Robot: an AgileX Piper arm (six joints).
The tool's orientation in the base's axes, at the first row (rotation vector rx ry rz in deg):
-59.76, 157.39, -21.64
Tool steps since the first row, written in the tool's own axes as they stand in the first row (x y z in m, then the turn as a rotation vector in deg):
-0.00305, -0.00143, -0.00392, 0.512, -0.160, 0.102
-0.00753, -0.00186, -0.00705, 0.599, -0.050, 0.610
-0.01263, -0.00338, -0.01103, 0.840, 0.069, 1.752
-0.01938, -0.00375, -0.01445, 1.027, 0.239, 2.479
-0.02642, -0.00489, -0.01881, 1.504, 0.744, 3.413
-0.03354, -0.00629, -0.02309, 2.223, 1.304, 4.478
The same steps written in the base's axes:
0.00215, 0.00169, 0.00439, -0.252, -0.476, -0.088
0.00493, 0.00492, 0.00784, -0.256, -0.542, -0.611
0.00863, 0.00792, 0.01246, -0.218, -0.814, -1.752
0.01297, 0.01277, 0.01634, -0.277, -0.942, -2.509
0.01777, 0.01741, 0.02137, -0.707, -1.058, -3.584
0.02282, 0.02191, 0.02640, -1.317, -1.318, -4.819

